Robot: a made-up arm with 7 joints. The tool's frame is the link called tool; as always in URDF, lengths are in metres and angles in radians.
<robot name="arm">
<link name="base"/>
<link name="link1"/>
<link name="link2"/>
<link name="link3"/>
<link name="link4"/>
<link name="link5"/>
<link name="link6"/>
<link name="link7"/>
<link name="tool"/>
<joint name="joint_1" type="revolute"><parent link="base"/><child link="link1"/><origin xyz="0.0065 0.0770 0.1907" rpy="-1.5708 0.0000 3.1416"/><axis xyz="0 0 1"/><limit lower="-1.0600" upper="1.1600"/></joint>
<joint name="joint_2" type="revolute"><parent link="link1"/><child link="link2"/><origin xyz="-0.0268 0.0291 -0.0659" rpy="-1.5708 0.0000 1.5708"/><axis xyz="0 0 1"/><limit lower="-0.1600" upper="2.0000"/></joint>
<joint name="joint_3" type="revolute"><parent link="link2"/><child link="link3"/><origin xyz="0.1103 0.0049 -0.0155" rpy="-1.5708 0.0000 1.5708"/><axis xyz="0 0 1"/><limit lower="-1.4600" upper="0.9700"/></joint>
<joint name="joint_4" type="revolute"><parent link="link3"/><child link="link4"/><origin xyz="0.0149 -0.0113 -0.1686" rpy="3.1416 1.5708 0.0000"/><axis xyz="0 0 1"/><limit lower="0.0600" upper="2.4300"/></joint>
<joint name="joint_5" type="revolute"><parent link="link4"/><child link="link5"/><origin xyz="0.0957 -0.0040 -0.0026" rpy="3.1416 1.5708 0.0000"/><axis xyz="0 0 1"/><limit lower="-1.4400" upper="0.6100"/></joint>
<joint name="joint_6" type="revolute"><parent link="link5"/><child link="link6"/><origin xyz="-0.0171 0.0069 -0.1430" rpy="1.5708 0.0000 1.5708"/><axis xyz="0 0 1"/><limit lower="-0.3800" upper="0.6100"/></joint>
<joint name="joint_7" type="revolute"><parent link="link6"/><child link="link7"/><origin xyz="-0.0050 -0.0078 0.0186" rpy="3.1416 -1.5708 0.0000"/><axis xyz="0 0 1"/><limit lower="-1.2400" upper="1.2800"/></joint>
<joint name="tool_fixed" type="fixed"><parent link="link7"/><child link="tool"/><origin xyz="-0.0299 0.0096 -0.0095" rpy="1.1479 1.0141 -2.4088"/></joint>
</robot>
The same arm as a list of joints. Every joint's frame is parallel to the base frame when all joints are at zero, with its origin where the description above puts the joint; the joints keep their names.
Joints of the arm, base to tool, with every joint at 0 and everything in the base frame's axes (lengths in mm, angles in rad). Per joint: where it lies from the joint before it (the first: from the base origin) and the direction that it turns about. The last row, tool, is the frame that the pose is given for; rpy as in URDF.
joint_1: offset 6.5 77 190.7 axis -y
joint_2: offset 26.8 65.9 -29.1 axis +x
joint_3: offset -15.5 4.9 -110.3 axis +z
joint_4: offset 11.3 14.9 -168.6 axis -y
joint_5: offset -4 2.6 -95.7 axis +z
joint_6: offset -6.9 -17.1 -143 axis +y
joint_7: offset 5 18.6 -7.8 axis -x
tool: offset 9.5 -29.9 -9.6 rpy 2.0663 -0.3613 -0.4333
Joint limits (rad, base to tool): -1.06..1.16 -0.16..2 -1.46..0.97 0.06..2.43 -1.44..0.61 -0.38..0.61 -1.24..1.28

